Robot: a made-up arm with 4 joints. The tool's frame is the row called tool.
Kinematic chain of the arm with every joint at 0, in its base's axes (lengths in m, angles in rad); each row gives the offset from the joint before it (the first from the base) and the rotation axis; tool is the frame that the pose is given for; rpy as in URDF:
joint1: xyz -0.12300 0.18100 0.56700 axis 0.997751 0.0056 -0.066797
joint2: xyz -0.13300 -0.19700 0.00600 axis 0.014 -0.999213 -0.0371
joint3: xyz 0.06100 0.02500 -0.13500 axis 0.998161 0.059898 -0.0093
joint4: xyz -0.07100 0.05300 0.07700 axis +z
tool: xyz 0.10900 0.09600 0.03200 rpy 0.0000 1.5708 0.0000
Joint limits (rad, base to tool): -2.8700..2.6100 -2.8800..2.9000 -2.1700..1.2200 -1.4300..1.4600
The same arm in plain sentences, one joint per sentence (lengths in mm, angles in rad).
The arm has four revolute joints in a row. What follows holds with every joint at zero, and every direction is one of the base frame's. Joint 1 lies 123 mm along -x and 181 mm along +y and 567 mm along +z from the base frame's origin and turns about the direction (0.997751, 0.0056, -0.066797), from -2.87 to 2.61 rad. Joint 2 lies 133 mm along -x and 197 mm along -y and 6 mm along +z from joint 1 and turns about the direction (0.014, -0.999213, -0.0371), from -2.88 to 2.9 rad. Joint 3 lies 61 mm along +x and 25 mm along +y and 135 mm along -z from joint 2 and turns about the direction (0.998161, 0.059898, -0.0093), from -2.17 to 1.22 rad. Joint 4 lies 71 mm along -x and 53 mm along +y and 77 mm along +z from joint 3 and turns about +z, from -1.43 to 1.46 rad. The tool frame, which is the frame that the pose is given for, lies 109 mm along +x and 96 mm along +y and 32 mm along +z from joint 4; its axes are the base frame's turned by roll 0, pitch 1.5708 and yaw 0 rad (as in URDF: about the fixed x, then y, then z).
